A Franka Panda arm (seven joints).
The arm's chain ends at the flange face. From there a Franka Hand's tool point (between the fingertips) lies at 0.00 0.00 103.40 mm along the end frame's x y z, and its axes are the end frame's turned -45 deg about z.
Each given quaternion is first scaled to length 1.
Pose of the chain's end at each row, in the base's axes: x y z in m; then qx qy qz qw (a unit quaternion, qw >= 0):
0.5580 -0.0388 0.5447 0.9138 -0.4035 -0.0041 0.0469
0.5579 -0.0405 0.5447 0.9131 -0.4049 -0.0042 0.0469
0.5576 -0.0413 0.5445 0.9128 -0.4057 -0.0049 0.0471
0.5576 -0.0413 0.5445 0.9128 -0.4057 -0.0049 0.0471
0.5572 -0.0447 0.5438 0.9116 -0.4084 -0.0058 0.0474
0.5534 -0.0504 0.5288 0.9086 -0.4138 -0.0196 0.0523
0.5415 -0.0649 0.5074 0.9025 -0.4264 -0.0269 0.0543
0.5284 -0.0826 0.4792 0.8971 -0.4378 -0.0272 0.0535
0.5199 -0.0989 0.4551 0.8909 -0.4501 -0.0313 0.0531
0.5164 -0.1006 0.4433 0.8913 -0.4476 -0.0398 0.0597
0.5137 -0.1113 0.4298 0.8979 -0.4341 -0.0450 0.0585
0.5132 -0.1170 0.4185 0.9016 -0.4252 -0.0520 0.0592
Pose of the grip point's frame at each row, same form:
0.5533 -0.0473 0.4418 0.9986 -0.0231 -0.0217 0.0418
0.5532 -0.0490 0.4418 0.9986 -0.0247 -0.0218 0.0417
0.5527 -0.0498 0.4416 0.9986 -0.0255 -0.0226 0.0416
0.5527 -0.0498 0.4416 0.9986 -0.0255 -0.0226 0.0416
0.5521 -0.0531 0.4409 0.9985 -0.0285 -0.0235 0.0416
0.5452 -0.0586 0.4260 0.9978 -0.0346 -0.0381 0.0408
0.5317 -0.0727 0.4048 0.9970 -0.0486 -0.0456 0.0399
0.5185 -0.0901 0.3765 0.9963 -0.0612 -0.0456 0.0390
0.5092 -0.1058 0.3525 0.9953 -0.0749 -0.0492 0.0371
0.5035 -0.1079 0.3410 0.9948 -0.0724 -0.0596 0.0399
0.5001 -0.1181 0.3275 0.9956 -0.0574 -0.0640 0.0368
0.4983 -0.1235 0.3164 0.9957 -0.0478 -0.0707 0.0348

